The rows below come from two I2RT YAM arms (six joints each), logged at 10 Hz.
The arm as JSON. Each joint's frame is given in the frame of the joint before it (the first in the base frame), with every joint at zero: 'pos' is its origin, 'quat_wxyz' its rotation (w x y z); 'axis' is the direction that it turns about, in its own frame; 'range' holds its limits. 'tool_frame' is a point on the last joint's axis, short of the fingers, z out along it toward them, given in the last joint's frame.
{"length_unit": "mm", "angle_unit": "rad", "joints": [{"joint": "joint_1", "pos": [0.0, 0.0, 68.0], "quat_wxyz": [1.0, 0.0, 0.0, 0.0], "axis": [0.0, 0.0, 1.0], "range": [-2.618, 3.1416]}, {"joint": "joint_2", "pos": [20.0, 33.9, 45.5], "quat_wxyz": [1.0, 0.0, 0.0, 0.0], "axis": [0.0, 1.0, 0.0], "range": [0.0, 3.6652]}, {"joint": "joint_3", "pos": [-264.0, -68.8, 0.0], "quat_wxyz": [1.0, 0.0, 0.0, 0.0], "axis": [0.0, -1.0, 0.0], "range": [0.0, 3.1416]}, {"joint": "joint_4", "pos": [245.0, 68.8, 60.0], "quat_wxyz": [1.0, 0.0, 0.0, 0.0], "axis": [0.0, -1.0, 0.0], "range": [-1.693, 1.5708]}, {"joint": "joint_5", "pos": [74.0, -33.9, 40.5], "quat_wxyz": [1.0, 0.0, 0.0, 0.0], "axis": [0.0, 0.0, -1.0], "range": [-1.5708, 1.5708]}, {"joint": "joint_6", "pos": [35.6, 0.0, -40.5], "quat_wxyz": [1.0, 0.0, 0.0, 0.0], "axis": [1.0, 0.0, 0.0], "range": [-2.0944, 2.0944]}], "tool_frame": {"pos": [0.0, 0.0, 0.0], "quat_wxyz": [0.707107, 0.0, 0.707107, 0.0]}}
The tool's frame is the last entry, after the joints.
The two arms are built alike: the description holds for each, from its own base.
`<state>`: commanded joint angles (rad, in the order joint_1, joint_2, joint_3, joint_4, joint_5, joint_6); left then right.
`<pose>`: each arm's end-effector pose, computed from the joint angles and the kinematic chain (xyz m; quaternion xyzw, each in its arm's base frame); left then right.
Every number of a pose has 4 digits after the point. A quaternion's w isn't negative.
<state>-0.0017 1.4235 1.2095 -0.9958 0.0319 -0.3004 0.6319 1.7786 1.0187 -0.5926 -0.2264 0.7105</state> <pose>0.2721 -0.0016 0.2787 -0.1435 0.9731 -0.0425 0.1751 0.2510 0.1937 0.1404 0.0265 0.9874 0.1552 0.0149</pose>
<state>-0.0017 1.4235 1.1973 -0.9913 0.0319 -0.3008 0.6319 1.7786 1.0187 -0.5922 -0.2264 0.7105</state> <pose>0.2714 -0.0016 0.2754 -0.1439 0.9737 -0.0420 0.1713 0.2511 0.1937 0.1404 0.0265 0.9874 0.1554 0.0151</pose>
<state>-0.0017 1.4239 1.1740 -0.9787 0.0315 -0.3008 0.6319 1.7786 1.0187 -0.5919 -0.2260 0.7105</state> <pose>0.2704 -0.0016 0.2690 -0.1441 0.9747 -0.0410 0.1660 0.2511 0.1937 0.1404 0.0265 0.9874 0.1553 0.0153</pose>
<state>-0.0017 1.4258 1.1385 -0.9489 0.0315 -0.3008 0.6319 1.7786 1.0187 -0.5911 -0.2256 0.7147</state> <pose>0.2698 -0.0016 0.2593 -0.1443 0.9753 -0.0404 0.1623 0.2512 0.1937 0.1405 0.0285 0.9873 0.1554 0.0154</pose>
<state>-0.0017 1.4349 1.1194 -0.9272 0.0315 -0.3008 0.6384 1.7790 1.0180 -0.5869 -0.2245 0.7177</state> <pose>0.2711 -0.0016 0.2523 -0.1444 0.9758 -0.0400 0.1591 0.2502 0.1955 0.1403 0.0267 0.9873 0.1560 0.0162</pose>
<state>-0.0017 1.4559 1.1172 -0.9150 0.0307 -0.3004 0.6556 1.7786 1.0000 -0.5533 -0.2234 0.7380</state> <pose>0.2749 -0.0016 0.2468 -0.1445 0.9767 -0.0387 0.1538 0.2463 0.1993 0.1368 0.0274 0.9864 0.1609 0.0198</pose>
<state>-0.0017 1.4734 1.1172 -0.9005 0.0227 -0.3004 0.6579 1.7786 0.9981 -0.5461 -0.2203 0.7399</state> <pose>0.2787 -0.0013 0.2428 -0.1452 0.9769 -0.0346 0.1529 0.2461 0.2000 0.1366 0.0271 0.9863 0.1614 0.0225</pose>
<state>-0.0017 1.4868 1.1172 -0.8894 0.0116 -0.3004 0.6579 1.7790 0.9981 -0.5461 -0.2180 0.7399</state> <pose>0.2816 -0.0009 0.2397 -0.1461 0.9770 -0.0290 0.1526 0.2462 0.2000 0.1364 0.0272 0.9864 0.1604 0.0231</pose>
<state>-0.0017 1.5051 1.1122 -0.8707 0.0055 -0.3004 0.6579 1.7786 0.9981 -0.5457 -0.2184 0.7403</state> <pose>0.2851 -0.0007 0.2341 -0.1466 0.9773 -0.0257 0.1508 0.2462 0.2000 0.1365 0.0274 0.9863 0.1608 0.0232</pose>
